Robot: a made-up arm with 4 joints. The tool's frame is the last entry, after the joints.
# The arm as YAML. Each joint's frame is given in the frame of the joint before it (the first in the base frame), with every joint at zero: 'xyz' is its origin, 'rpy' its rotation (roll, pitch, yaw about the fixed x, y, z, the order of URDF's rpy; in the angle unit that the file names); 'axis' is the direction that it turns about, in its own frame. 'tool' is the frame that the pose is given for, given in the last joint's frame.
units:
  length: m
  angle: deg
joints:
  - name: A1
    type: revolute
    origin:
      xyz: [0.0, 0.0, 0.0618]
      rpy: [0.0, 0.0, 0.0]
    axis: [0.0, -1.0, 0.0]
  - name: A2
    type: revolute
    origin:
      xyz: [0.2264, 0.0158, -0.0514]
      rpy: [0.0, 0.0, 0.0]
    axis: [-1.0, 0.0, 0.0]
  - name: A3
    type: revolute
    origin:
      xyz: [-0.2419, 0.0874, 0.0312]
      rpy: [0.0, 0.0, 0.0]
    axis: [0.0, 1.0, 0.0]
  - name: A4
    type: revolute
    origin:
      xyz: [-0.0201, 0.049, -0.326]
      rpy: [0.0, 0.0, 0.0]
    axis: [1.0, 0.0, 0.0]
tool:
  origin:
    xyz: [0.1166, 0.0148, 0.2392]
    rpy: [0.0, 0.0, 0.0]
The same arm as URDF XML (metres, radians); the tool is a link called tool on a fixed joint. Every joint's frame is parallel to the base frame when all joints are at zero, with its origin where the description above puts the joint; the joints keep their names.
<robot name="arm">
  <joint name="A1" type="continuous">
    <parent link="base"/>
    <child link="link1"/>
    <origin xyz="0 0 0.0618"/>
    <axis xyz="0 -1 0"/>
  </joint>
  <joint name="A2" type="continuous">
    <parent link="link1"/>
    <child link="link2"/>
    <origin xyz="0.2264 0.0158 -0.0514"/>
    <axis xyz="-1 0 0"/>
  </joint>
  <joint name="A3" type="continuous">
    <parent link="link2"/>
    <child link="link3"/>
    <origin xyz="-0.2419 0.0874 0.0312"/>
    <axis xyz="0 1 0"/>
  </joint>
  <joint name="A4" type="continuous">
    <parent link="link3"/>
    <child link="link4"/>
    <origin xyz="-0.0201 0.049 -0.326"/>
    <axis xyz="1 0 0"/>
  </joint>
  <joint name="tool_fixed" type="fixed">
    <parent link="link4"/>
    <child link="tool"/>
    <origin xyz="0.1166 0.0148 0.2392"/>
  </joint>
  <link name="base"/>
  <link name="link1"/>
  <link name="link2"/>
  <link name="link3"/>
  <link name="link4"/>
  <link name="tool"/>
</robot>

